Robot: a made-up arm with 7 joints.
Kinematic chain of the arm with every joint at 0, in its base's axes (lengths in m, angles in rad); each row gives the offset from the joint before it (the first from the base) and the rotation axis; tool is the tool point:
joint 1: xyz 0 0 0.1 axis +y
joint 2: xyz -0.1 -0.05 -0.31 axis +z
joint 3: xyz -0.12 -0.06 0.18 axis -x
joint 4: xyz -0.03 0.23 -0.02 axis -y
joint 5: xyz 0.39 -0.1 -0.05 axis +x
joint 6: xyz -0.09 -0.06 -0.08 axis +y
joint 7: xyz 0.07 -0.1 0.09 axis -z
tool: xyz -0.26 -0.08 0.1
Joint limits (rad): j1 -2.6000..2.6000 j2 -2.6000..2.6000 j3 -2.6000..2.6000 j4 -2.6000..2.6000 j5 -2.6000..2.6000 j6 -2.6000..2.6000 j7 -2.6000..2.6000
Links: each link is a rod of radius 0.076 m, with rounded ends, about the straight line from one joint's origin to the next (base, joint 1, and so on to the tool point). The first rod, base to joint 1, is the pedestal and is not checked.
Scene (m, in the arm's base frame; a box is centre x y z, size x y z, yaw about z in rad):
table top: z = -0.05
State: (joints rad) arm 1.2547 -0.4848 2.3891 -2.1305 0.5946 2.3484 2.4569
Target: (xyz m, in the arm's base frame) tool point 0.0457 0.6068 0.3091
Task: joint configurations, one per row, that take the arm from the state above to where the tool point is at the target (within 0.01 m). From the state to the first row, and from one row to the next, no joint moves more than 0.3 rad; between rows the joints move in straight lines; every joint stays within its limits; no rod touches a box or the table.
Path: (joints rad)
1: 1.3572 -0.7783 2.4418 -2.0589 0.3448 2.3178 2.4927
2: 1.4596 -1.0717 2.4946 -1.9874 0.0950 2.2873 2.5285
3: 1.5621 -1.3652 2.5473 -1.9158 -0.1548 2.2567 2.5642
4: 1.6645 -1.6587 2.6000 -1.8442 -0.4045 2.2262 2.6000

